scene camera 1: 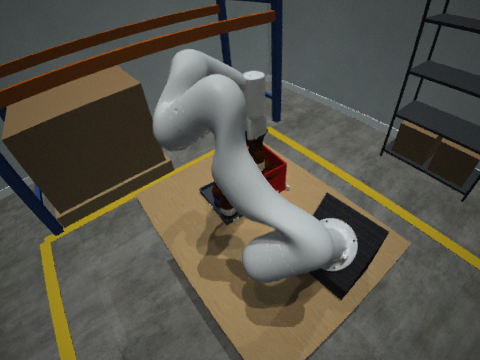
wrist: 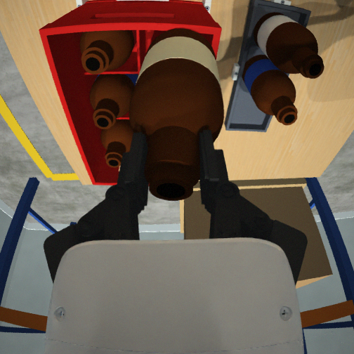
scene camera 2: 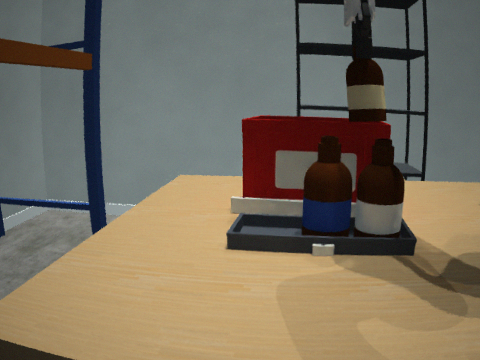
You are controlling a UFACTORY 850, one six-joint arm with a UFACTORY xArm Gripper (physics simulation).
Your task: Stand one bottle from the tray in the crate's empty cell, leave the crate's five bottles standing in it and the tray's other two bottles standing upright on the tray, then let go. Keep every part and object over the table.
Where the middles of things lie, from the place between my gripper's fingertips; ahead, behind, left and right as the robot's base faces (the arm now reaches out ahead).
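Labels:
Counting from my hand, I find the white strip (scene camera 2: 238, 204) 9 cm ahead, 4 cm to the left and 28 cm below. The white-labelled bottle (scene camera 2: 380, 191) is 1 cm ahead of my hand and 18 cm to the left of it, and it is 21 cm below it.

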